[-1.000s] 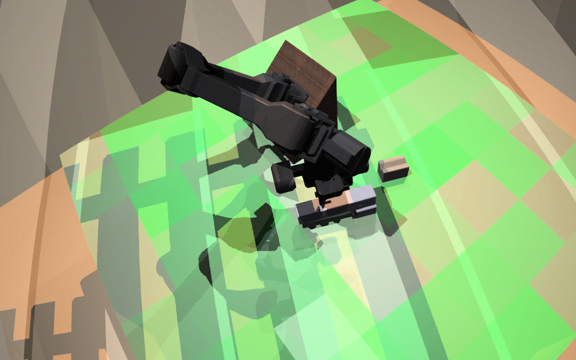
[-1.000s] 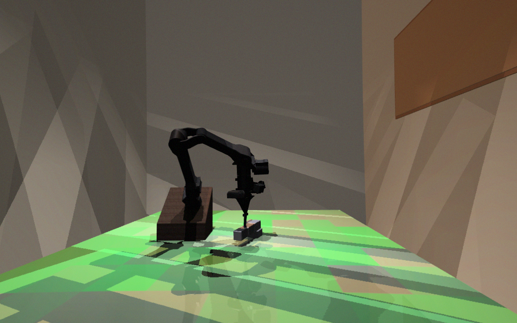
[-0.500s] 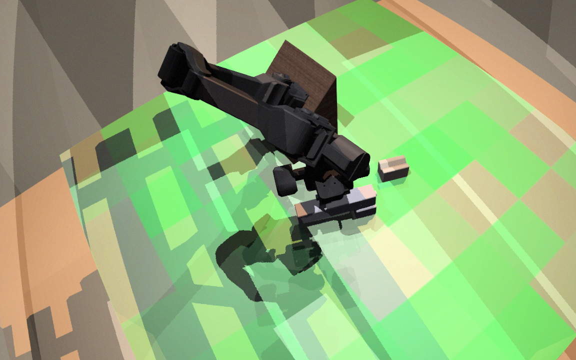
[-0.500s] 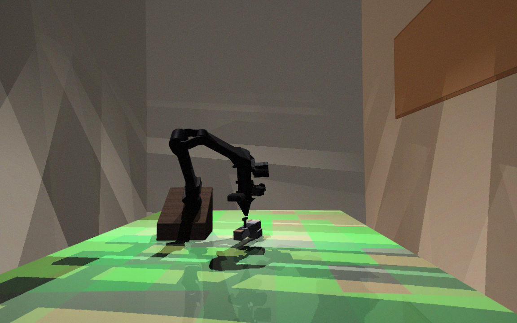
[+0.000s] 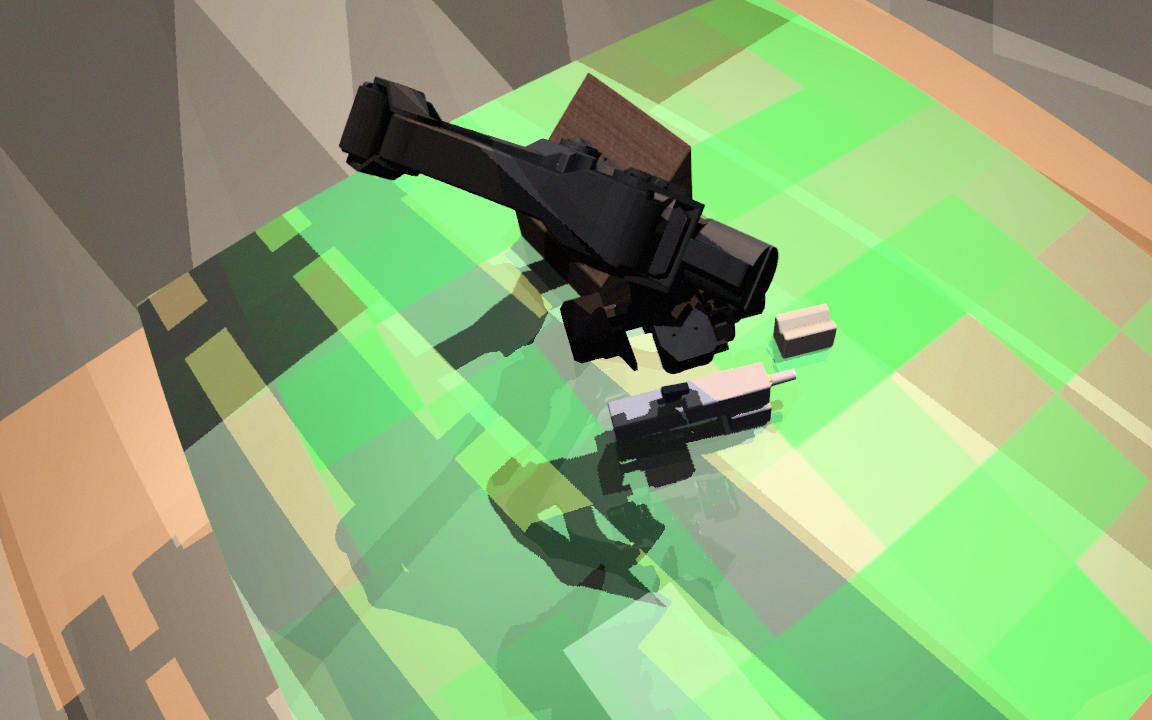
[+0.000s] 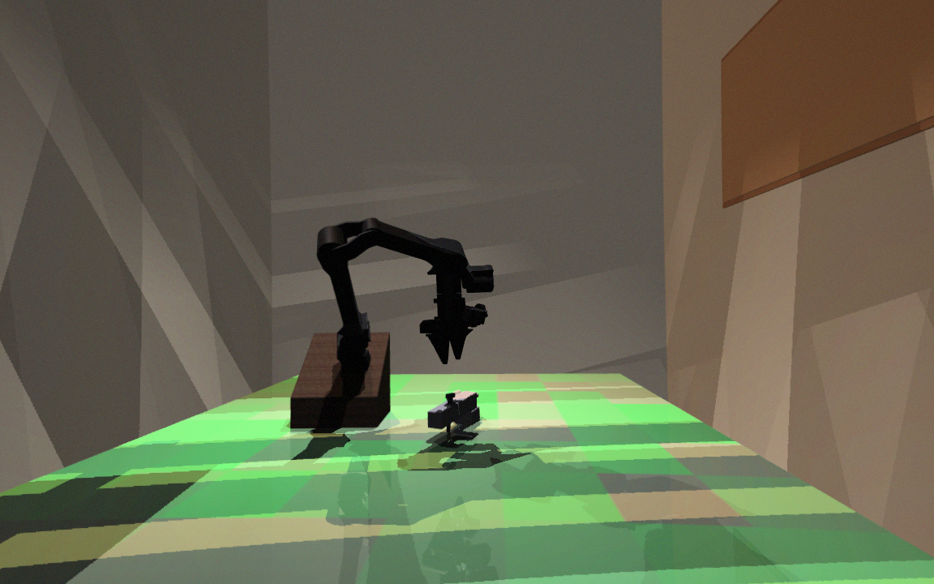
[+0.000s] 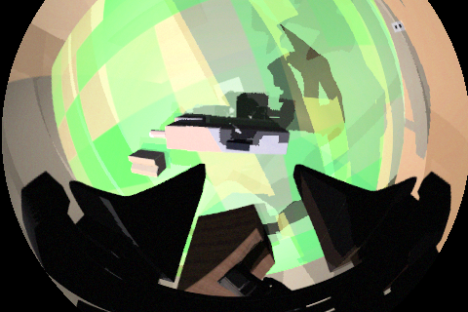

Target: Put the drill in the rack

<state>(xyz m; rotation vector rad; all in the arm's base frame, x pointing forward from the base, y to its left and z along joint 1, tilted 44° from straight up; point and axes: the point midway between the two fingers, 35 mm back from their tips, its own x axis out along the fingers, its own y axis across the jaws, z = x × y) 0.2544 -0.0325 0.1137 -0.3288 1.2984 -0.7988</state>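
My gripper tip is 110 mm above the drill, 90 mm to the right of it and 30 mm short of it. From my gripper tip the other things lie so: dark key: 110 mm below, 10 mm to the left, 10 mm behind; then grey block: 120 mm below, 30 mm to the left; then rack: 210 mm to the left, 140 mm below.
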